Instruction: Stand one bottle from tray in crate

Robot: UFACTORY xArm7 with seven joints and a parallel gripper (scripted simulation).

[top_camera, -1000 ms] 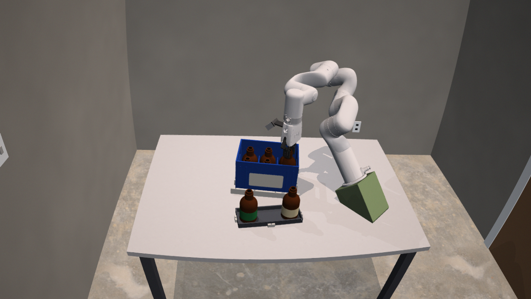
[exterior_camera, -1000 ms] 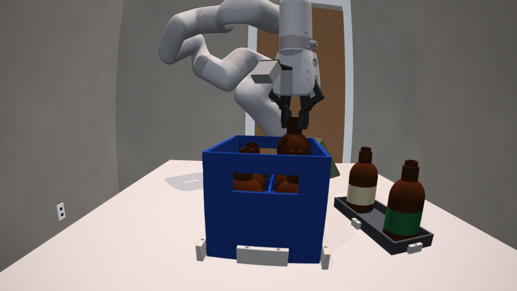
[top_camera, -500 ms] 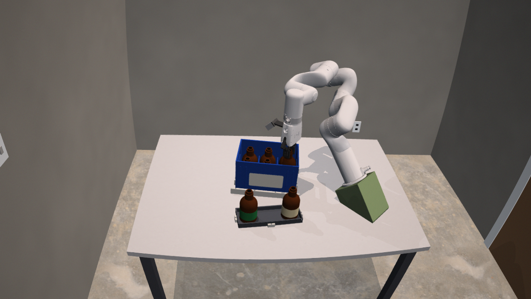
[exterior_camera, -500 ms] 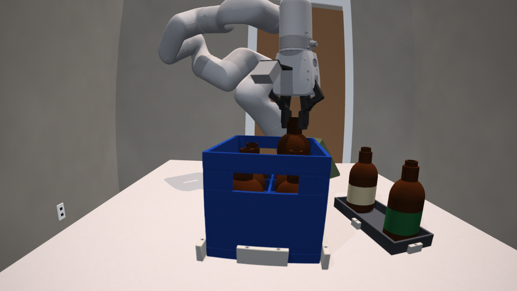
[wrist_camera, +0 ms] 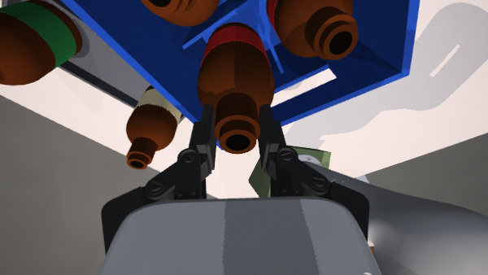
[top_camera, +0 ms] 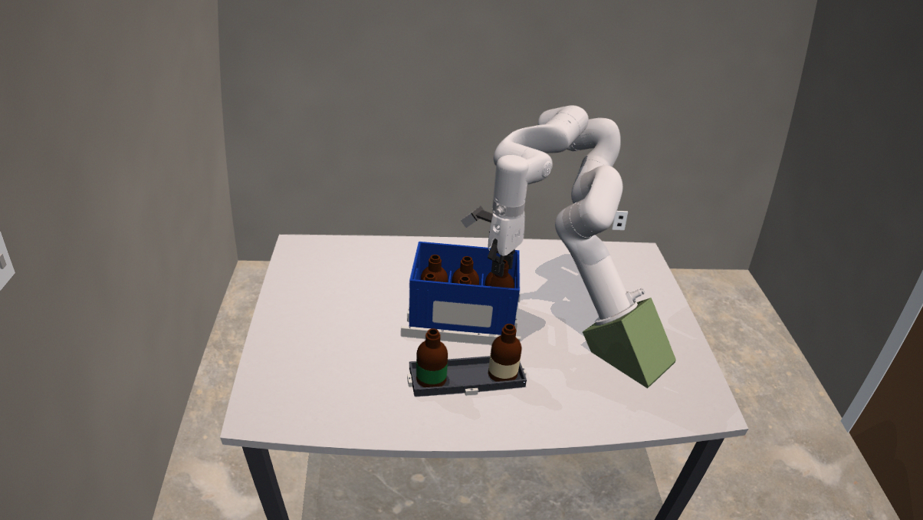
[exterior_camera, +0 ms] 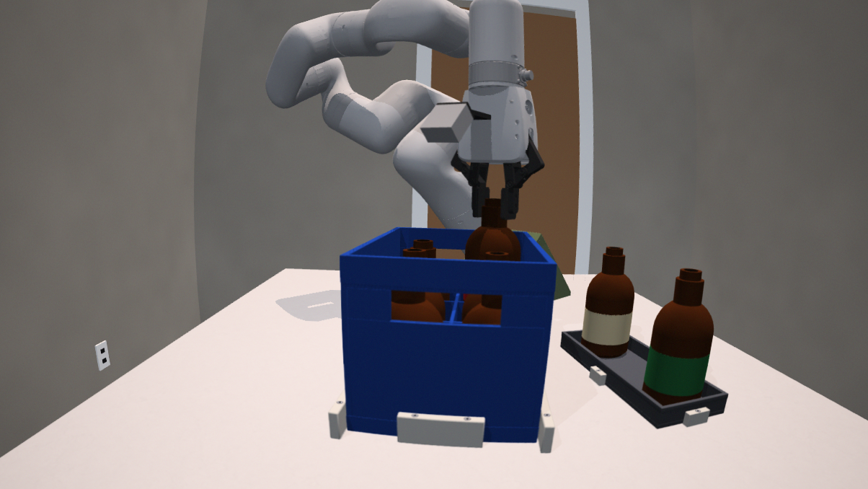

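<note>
My hand is 70 mm above the red-labelled bottle. Round my hand: blue crate (70 mm ahead, 70 mm to the right, 130 mm below); then dark tray (120 mm ahead, 170 mm to the left, 200 mm below).
</note>
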